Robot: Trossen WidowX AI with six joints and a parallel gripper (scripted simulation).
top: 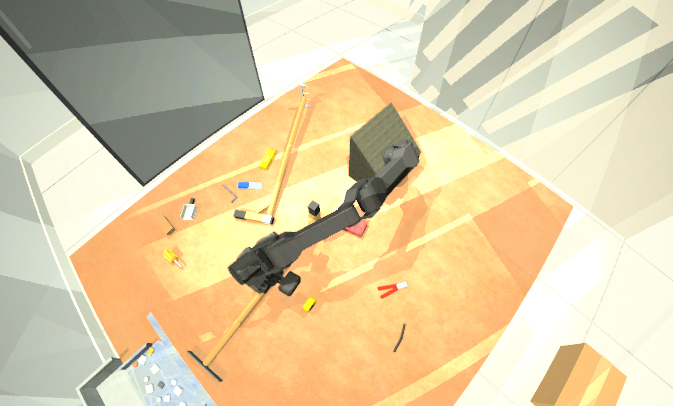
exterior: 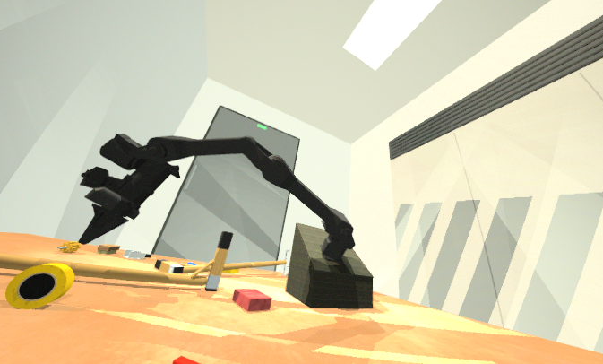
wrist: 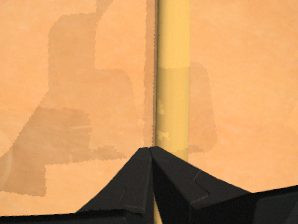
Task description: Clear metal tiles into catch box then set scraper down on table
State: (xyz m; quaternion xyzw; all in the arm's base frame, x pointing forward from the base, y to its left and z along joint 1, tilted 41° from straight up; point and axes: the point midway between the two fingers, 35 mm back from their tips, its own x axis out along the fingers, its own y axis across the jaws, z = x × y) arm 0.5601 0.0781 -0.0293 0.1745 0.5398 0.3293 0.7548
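My gripper tip is 2 cm short of the long scraper and 1 cm to the left of it. From my gripper tip the other things lie so: yellow screwdriver (32 cm to the right, 21 cm ahead, 5 cm below); then red block (34 cm behind, 5 cm below, 2 cm to the left); then yellow tape roll (12 cm to the left, 5 cm behind, 4 cm below).
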